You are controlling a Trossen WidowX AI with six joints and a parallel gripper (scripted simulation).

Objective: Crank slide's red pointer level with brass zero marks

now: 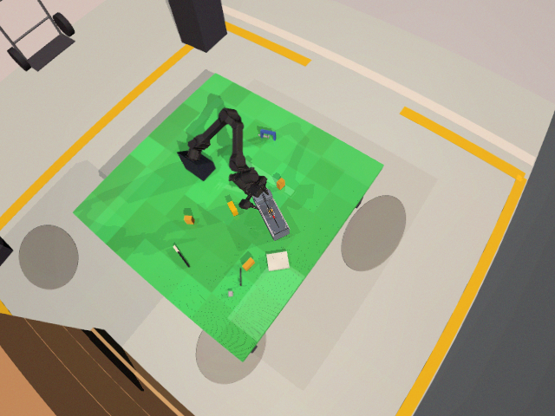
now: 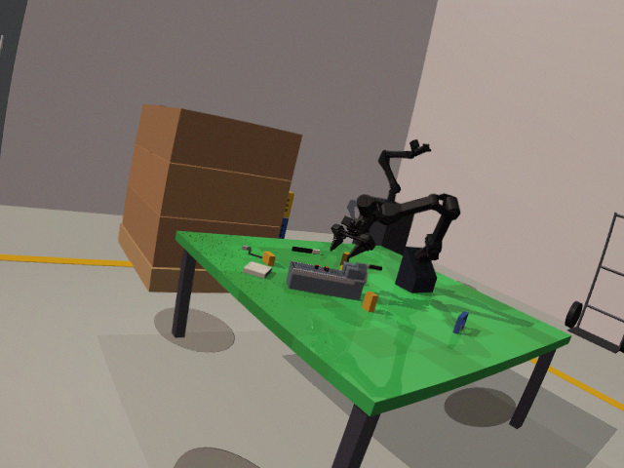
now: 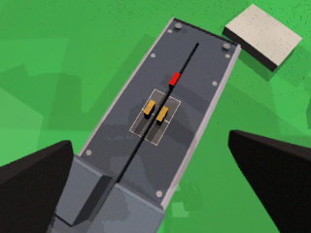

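Now: gripper tip 130 mm past the dark handle, 80 mm to the right of it and 20 mm above it. From my gripper tip the other things lie so: grey piece (100 mm ahead, 450 mm to the right, 130 mm below); then red pointer (70 mm ahead, 20 mm to the right, 60 mm below); then white pad (200 mm ahead, 180 mm to the right, 130 mm below).
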